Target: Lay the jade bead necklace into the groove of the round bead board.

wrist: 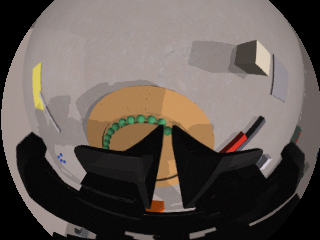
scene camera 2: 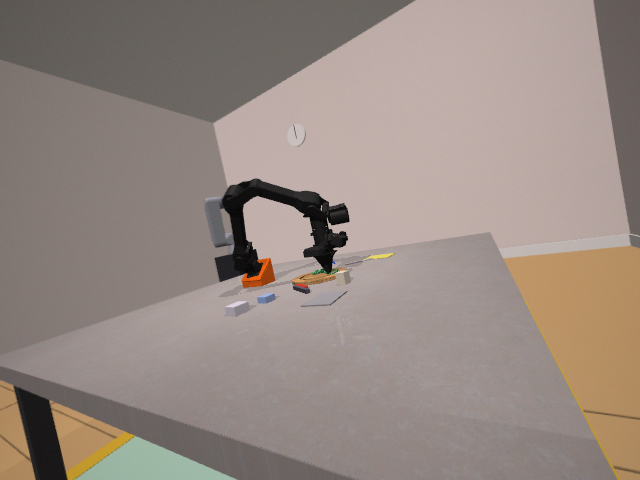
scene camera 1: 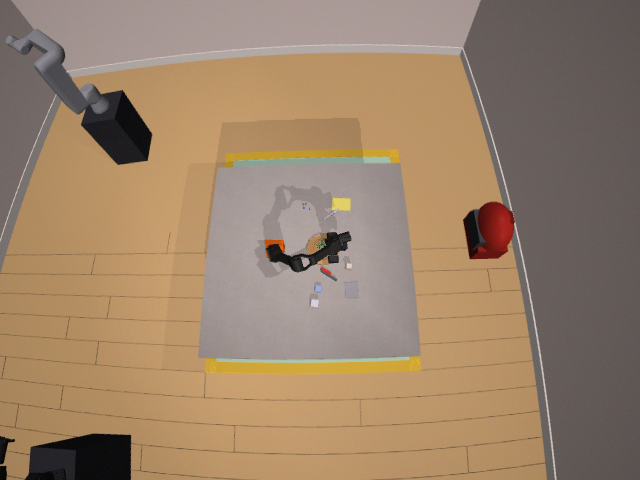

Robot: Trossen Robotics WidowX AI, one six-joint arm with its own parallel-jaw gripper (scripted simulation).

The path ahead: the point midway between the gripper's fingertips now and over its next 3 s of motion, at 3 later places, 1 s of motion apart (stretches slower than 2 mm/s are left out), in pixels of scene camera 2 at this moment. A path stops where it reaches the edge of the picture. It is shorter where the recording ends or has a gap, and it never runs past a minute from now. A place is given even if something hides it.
My gripper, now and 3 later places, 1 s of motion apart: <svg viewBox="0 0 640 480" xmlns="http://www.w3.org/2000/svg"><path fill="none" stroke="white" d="M329 272L329 269L323 262L324 270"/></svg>
